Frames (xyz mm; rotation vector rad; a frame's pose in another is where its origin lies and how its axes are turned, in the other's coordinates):
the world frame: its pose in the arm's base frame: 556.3 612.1 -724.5 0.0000 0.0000 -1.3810
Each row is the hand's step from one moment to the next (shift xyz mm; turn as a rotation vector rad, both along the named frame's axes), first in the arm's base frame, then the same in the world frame.
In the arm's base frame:
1: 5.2 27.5 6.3 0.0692 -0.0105 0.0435
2: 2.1 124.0 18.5 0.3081 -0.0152 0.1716
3: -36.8 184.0 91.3 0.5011 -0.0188 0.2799
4: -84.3 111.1 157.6 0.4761 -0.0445 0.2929
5: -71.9 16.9 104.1 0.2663 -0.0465 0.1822
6: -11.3 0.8 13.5 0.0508 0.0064 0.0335
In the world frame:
1: -26.0 10.3 6.3 0.0234 0.0660 0.0435
2: -121.4 25.5 18.5 0.0731 0.2997 0.1716
3: -187.6 -1.4 91.3 0.1130 0.4886 0.2799
4: -125.0 -61.8 157.6 0.1335 0.4592 0.2929
5: -30.2 -67.4 104.1 0.0959 0.2527 0.1822
6: -2.9 -10.9 13.5 0.0033 0.0511 0.0335

